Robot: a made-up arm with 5 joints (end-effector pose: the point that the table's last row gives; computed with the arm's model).
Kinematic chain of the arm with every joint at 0, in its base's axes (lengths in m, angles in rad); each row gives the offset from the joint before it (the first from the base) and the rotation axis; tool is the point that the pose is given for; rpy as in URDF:
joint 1: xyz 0.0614 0 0.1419 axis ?
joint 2: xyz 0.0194 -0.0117 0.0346 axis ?
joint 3: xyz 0.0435 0 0.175 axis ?
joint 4: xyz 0.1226 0 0.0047 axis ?
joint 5: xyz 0.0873 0.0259 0 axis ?
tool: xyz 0 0 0 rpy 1.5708 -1.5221 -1.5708
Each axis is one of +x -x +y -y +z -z.
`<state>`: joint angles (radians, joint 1 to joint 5).
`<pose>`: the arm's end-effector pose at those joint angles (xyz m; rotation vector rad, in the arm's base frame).
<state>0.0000 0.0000 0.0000 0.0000 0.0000</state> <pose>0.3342 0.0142 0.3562 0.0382 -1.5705 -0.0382</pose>
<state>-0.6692 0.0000 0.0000 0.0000 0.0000</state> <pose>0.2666 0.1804 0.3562 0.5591 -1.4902 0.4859</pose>
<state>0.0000 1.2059 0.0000 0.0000 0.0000</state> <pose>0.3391 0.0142 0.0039 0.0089 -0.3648 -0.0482</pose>
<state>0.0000 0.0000 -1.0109 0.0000 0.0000</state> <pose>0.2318 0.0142 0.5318 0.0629 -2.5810 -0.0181</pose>
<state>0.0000 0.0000 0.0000 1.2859 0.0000</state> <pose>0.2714 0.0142 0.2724 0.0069 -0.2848 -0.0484</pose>
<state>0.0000 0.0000 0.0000 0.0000 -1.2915</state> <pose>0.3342 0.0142 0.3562 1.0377 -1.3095 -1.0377</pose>
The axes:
joint 1: -z
joint 2: +y
joint 3: +y
joint 4: +y
joint 5: -x

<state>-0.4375 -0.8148 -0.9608 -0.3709 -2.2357</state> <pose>-0.0852 -0.0529 0.5205 -2.6629 0.5671 -0.6430</pose>
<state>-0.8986 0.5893 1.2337 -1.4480 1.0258</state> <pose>0.1798 0.1716 0.1459 -0.0537 -1.3669 1.6195</pose>
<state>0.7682 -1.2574 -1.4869 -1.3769 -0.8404</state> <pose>-0.1425 0.2167 0.2425 -0.0400 0.6615 -1.6039</pose>
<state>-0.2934 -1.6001 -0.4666 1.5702 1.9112</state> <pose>-0.0791 -0.0276 0.3620 -1.6595 -1.6623 1.2324</pose>
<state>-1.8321 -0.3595 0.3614 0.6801 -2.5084</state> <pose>-0.0011 0.1789 0.3051 0.7366 0.5301 -0.6758</pose>
